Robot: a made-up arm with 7 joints. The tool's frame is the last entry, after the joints. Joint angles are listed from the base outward.
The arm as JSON. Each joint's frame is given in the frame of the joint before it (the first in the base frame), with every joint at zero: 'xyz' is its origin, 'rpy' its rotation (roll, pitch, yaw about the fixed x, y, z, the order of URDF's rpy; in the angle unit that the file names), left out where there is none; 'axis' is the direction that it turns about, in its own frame. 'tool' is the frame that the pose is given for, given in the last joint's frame.
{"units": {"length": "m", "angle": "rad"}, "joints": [
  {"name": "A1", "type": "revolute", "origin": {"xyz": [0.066, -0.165, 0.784], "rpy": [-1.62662, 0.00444, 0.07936]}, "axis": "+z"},
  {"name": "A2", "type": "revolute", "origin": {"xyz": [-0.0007, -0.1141, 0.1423], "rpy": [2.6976, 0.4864, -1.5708]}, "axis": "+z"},
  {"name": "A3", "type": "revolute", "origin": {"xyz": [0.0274, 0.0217, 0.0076], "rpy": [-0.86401, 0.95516, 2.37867]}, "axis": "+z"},
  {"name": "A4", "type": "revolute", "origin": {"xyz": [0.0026, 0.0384, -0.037], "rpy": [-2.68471, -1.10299, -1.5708]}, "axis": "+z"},
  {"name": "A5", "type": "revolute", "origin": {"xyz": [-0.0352, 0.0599, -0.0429], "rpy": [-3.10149, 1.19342, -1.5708]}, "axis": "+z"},
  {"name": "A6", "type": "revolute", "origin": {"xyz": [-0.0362, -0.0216, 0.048], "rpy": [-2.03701, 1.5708, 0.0]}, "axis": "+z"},
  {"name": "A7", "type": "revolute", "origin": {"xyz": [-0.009, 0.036, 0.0], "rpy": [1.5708, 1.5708, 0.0]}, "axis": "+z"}
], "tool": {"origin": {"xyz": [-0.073, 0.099, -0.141], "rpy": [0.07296, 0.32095, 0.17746]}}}
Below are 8 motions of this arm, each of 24 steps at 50 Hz.
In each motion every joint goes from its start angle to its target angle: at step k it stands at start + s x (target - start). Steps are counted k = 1, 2, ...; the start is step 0. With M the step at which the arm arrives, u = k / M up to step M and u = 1 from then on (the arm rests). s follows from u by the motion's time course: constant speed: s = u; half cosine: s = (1 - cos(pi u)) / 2; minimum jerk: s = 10 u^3 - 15 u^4 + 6 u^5.
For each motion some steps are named. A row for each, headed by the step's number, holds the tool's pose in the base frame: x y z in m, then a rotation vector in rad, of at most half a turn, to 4 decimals.
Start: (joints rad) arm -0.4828 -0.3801 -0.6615 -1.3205 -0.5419 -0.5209 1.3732
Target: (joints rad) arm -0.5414 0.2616 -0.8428 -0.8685 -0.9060 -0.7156 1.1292
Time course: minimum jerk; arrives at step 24
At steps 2, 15, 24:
2: -0.0602 -0.2751 0.8952 -1.8938 -1.1213 -1.9321
15: -0.0915 -0.2339 1.0345 1.3272 1.7554 1.6344
24: -0.1338 -0.1824 1.0718 1.1011 1.7638 1.3134

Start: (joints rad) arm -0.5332 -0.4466 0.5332 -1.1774 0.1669 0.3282 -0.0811
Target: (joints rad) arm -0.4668 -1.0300 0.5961 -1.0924 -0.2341 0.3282 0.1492
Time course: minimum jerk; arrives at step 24
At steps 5, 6, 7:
5: -0.1823 0.0603 0.8597 1.0636 0.8151 0.5071
6: -0.1867 0.0547 0.8652 1.0677 0.8489 0.5252
7: -0.1917 0.0476 0.8723 1.0734 0.8911 0.5478

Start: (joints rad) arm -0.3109 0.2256 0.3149 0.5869 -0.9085 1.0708 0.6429
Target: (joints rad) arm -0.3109 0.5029 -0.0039 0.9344 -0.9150 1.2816 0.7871
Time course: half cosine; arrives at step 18
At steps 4, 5, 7, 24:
4: -0.0661 -0.1583 1.2562 0.4182 2.7504 1.0195
5: -0.0638 -0.1514 1.2593 0.4061 2.7695 1.0001
7: -0.0586 -0.1333 1.2662 0.3809 2.8157 0.9486
24: -0.0379 -0.0356 1.2829 0.3534 3.0014 0.6531

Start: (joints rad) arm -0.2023 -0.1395 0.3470 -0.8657 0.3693 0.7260 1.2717
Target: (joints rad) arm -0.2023 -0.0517 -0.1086 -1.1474 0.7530 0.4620 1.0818
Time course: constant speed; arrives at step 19
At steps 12, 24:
12: -0.1411 -0.0795 0.7179 0.4338 0.2738 1.5542
24: -0.1111 -0.0348 0.7039 0.4760 0.0956 1.5138

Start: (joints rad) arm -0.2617 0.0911 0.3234 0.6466 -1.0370 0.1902 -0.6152
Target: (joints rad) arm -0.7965 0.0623 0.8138 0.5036 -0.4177 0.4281 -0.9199
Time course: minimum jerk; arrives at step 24
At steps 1, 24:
1: -0.0674 0.0478 1.1695 -0.5368 2.8269 -0.8369
24: -0.3055 -0.0005 0.8866 -0.1597 1.7833 -0.8025

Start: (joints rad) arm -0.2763 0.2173 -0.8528 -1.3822 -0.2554 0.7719 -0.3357
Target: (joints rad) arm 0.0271 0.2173 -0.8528 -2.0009 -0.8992 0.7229 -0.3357
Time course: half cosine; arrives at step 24
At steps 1, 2, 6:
1: -0.1038 -0.1824 0.7564 -0.3901 0.9102 1.3369
2: -0.1040 -0.1826 0.7571 -0.3844 0.9157 1.3465
6: -0.1051 -0.1848 0.7630 -0.3261 0.9674 1.4443

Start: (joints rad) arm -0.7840 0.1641 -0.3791 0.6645 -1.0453 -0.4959 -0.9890
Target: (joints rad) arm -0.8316 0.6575 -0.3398 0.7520 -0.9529 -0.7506 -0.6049
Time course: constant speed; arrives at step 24
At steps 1, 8, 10, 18, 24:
1: -0.2108 0.0610 0.8796 -0.4858 1.5279 -2.0610
8: -0.1837 0.0845 0.8538 -0.1122 1.4703 -2.0507
10: -0.1750 0.0902 0.8482 -0.0091 1.4455 -2.0412
18: -0.1381 0.1086 0.8340 0.3832 1.3121 -1.9779
24: -0.1105 0.1177 0.8314 0.6521 1.1790 -1.9079

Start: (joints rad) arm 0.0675 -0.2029 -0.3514 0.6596 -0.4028 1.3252 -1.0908
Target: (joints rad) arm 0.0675 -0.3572 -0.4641 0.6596 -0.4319 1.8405 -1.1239
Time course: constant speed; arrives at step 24
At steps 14, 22, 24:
14: 0.2633 -0.2484 1.0785 -2.2701 0.7389 1.3634
22: 0.3068 -0.2346 1.0392 -2.2001 0.5395 1.6327
24: 0.3164 -0.2298 1.0286 -2.1772 0.4880 1.6977

